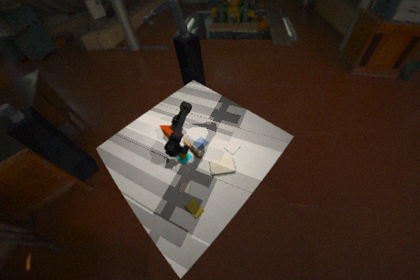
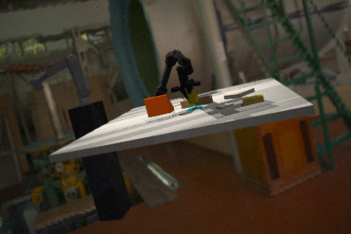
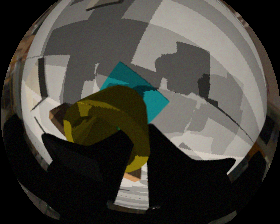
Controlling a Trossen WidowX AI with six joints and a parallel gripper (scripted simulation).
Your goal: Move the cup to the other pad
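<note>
The teal pad lies 20 mm ahead of my gripper tip, 20 mm to the left of it and 70 mm below it. Also, from my gripper tip: wooden bar 20 mm ahead, 110 mm to the left, 50 mm below; then beige slab 310 mm ahead, 170 mm to the left, 50 mm below; then yellow cup 20 mm ahead, 20 mm to the left.
</note>
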